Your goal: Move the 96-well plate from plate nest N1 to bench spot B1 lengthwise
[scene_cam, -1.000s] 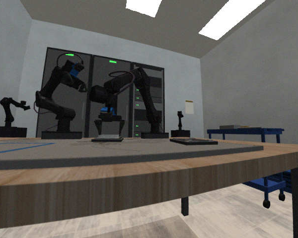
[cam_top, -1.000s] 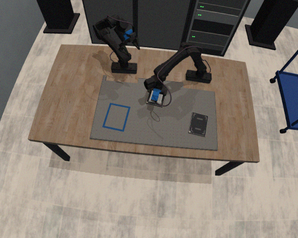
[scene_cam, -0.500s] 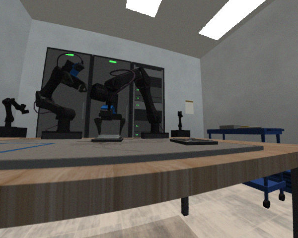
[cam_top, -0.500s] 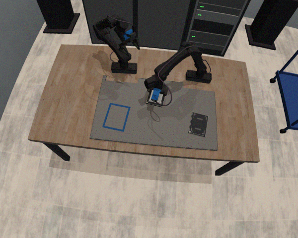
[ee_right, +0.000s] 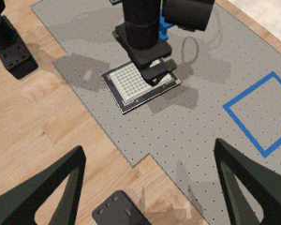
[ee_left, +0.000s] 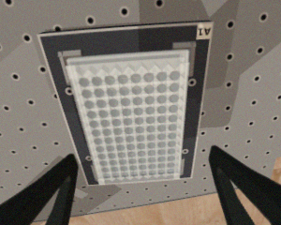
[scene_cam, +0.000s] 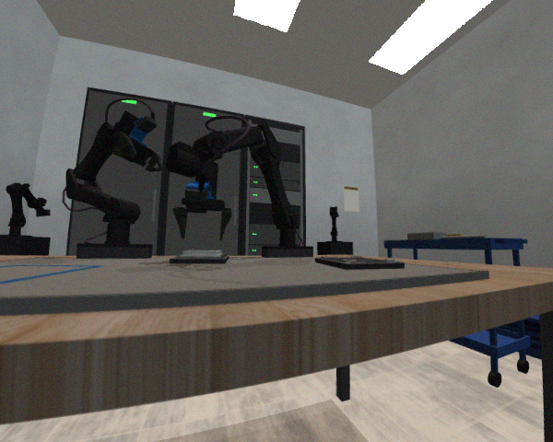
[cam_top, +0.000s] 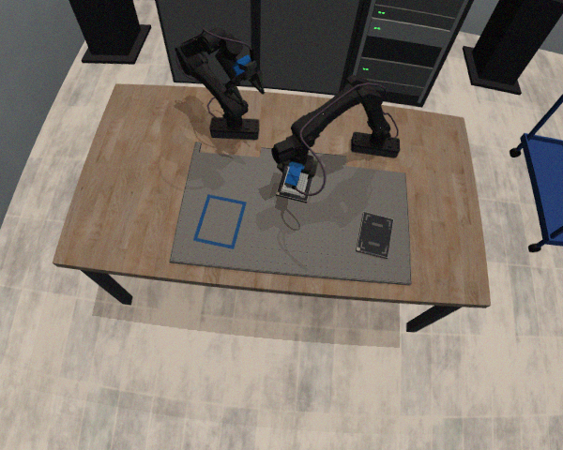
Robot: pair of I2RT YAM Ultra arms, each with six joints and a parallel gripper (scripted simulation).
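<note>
Right now the white 96-well plate is 10 mm to the left of my left hand and 50 mm below it.
Now: right hand 140 mm short of the white 96-well plate, 180 mm to the right of it and 280 mm above it.
</note>
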